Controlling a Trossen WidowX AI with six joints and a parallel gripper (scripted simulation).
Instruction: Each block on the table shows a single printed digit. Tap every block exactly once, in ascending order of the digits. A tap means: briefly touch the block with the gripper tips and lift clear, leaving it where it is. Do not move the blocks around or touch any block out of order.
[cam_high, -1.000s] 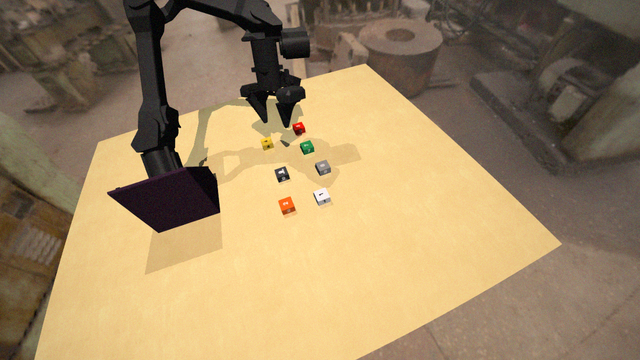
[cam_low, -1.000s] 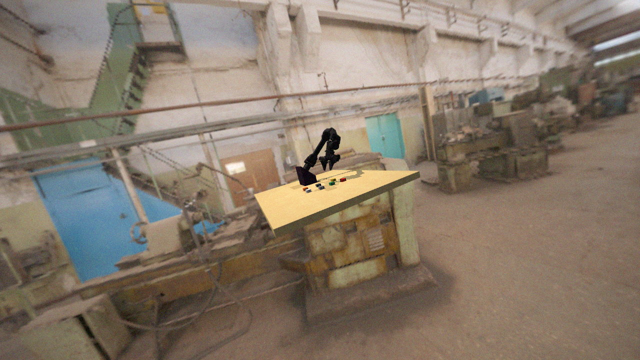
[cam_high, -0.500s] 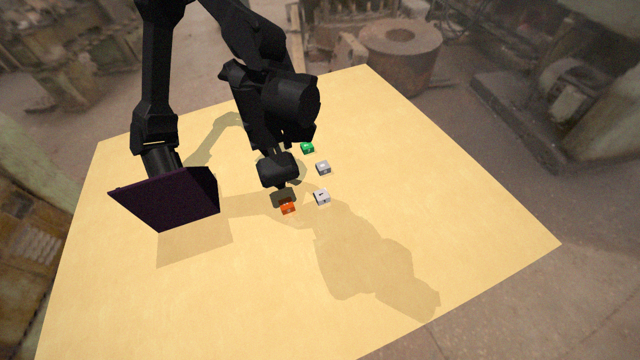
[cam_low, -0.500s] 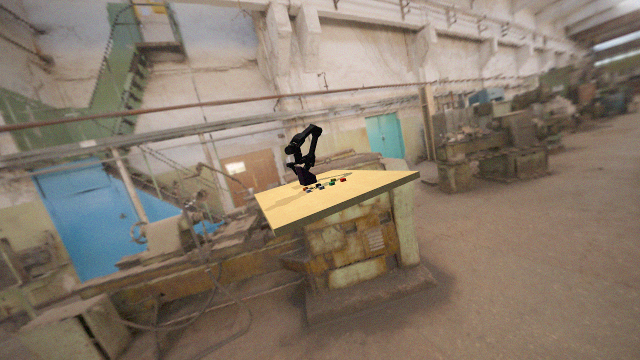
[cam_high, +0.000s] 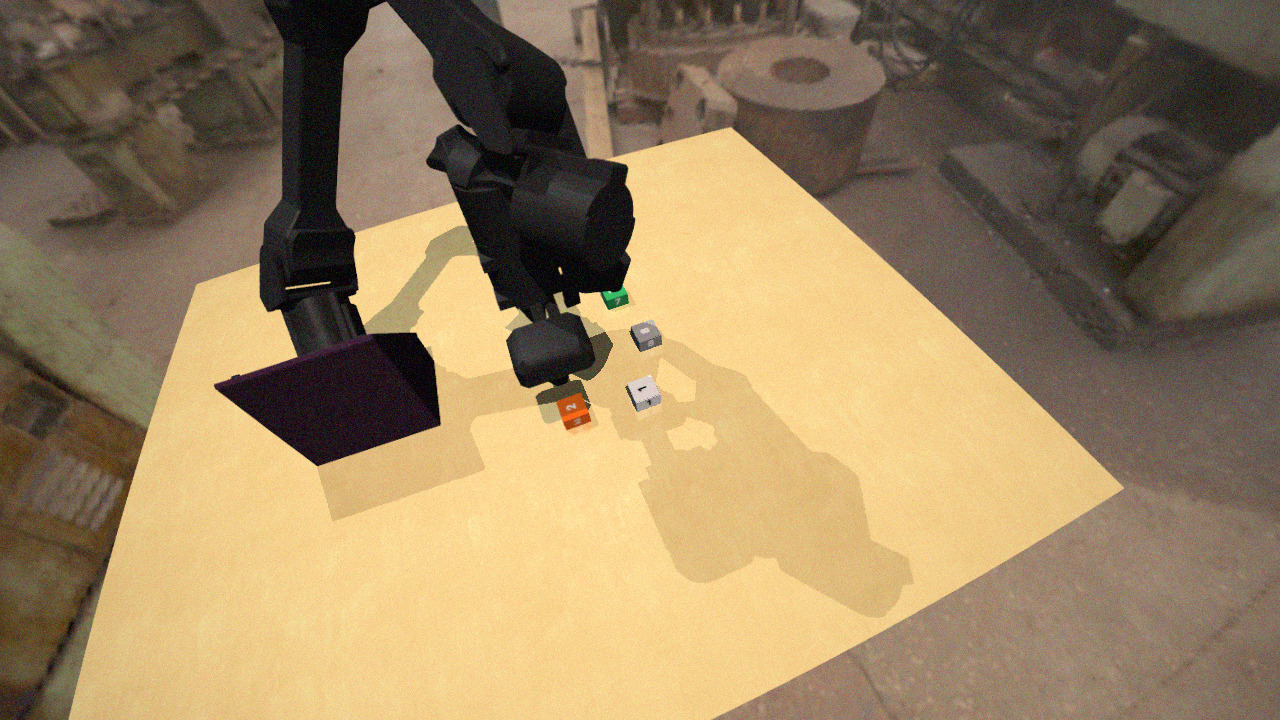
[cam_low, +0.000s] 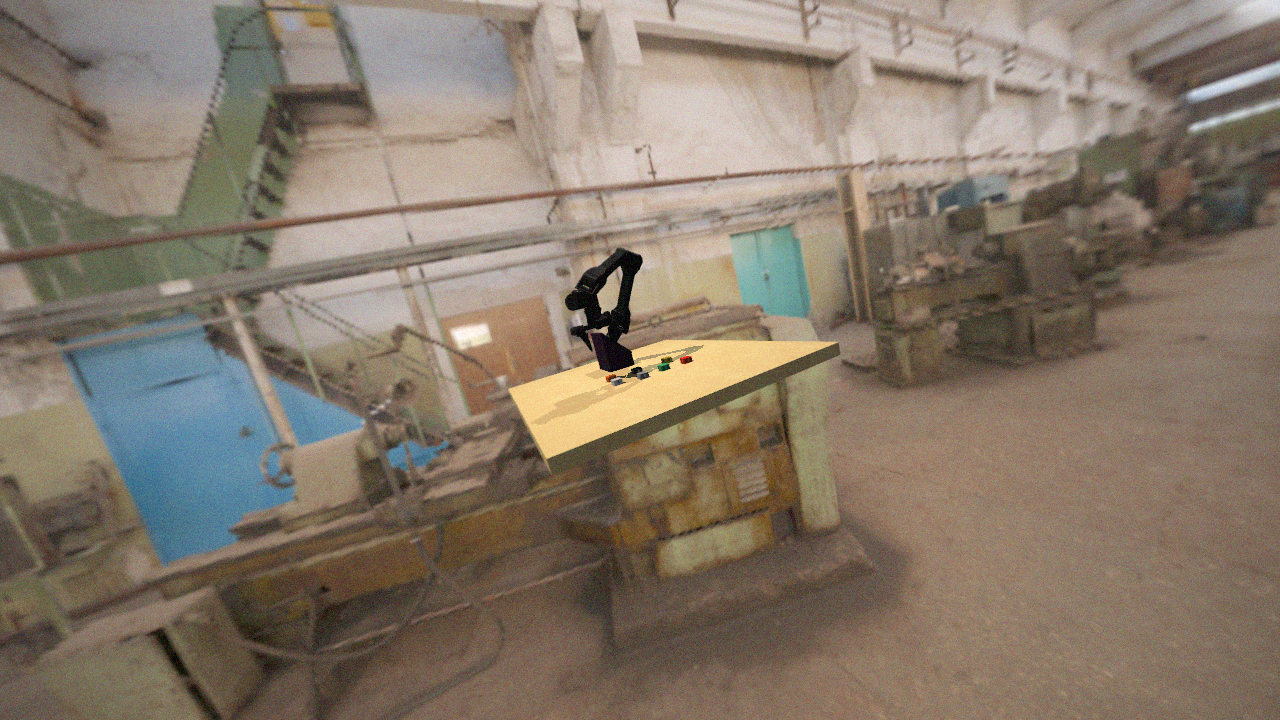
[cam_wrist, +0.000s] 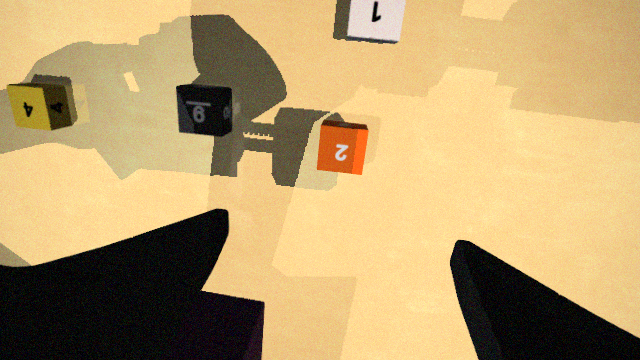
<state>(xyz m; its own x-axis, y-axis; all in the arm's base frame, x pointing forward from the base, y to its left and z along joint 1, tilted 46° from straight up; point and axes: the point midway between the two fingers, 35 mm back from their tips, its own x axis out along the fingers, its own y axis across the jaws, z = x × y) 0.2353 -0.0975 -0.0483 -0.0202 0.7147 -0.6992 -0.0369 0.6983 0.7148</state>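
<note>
My gripper tip is 9 cm short of the white 1 block, 1 cm to the left of it and 12 cm above it. From my gripper tip the other things lie so: orange 2 block 12 cm below; black 9 block 1 cm ahead, 10 cm to the left, 12 cm below; grey 8 block 12 cm ahead, 8 cm to the left, 12 cm below.
</note>
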